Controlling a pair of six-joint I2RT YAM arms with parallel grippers.
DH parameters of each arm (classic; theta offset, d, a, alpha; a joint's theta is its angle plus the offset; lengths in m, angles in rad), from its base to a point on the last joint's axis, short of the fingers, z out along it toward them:
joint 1: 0 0.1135 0.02 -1.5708
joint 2: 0 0 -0.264 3.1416
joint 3: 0.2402 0 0.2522 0
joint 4: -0.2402 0 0.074 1.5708
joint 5: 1.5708 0 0 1.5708
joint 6: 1.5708 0.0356 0 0
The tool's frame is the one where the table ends.
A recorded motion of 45 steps. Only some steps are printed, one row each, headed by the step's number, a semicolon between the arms.
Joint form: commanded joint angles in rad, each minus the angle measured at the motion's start. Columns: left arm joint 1, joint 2, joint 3, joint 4, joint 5, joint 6; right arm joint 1, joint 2, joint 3, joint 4, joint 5, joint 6.
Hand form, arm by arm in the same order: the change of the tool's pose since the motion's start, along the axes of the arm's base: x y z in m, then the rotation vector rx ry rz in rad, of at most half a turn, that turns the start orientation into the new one. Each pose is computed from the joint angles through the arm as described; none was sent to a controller.
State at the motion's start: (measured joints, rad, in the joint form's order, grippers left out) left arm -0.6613 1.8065 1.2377 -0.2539 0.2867 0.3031; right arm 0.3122 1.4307 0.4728 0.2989 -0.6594 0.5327
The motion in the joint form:
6: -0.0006 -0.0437 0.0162 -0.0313 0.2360 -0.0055; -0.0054 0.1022 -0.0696 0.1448 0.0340 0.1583
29: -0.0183 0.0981 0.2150 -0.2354 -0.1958 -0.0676; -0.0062 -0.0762 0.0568 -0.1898 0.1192 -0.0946
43: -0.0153 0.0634 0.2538 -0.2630 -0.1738 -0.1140; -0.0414 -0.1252 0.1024 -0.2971 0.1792 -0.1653
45: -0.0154 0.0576 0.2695 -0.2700 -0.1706 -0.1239; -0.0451 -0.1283 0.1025 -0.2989 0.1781 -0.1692
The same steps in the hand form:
6: -0.0103 -0.0020 0.0214 -0.1536 0.0863 -0.1599; -0.0044 -0.0038 -0.0303 0.0372 0.1398 -0.1109
29: 0.0180 -0.0150 0.0119 0.1665 0.0348 0.1576; 0.0004 -0.0052 0.0170 -0.1305 -0.0382 -0.0487
43: 0.0171 -0.0137 0.0361 0.1047 0.0383 0.1829; 0.0036 -0.0155 0.0328 -0.2063 -0.0829 -0.0896
45: 0.0174 -0.0141 0.0430 0.0890 0.0350 0.1883; 0.0036 -0.0164 0.0334 -0.2071 -0.0864 -0.0905

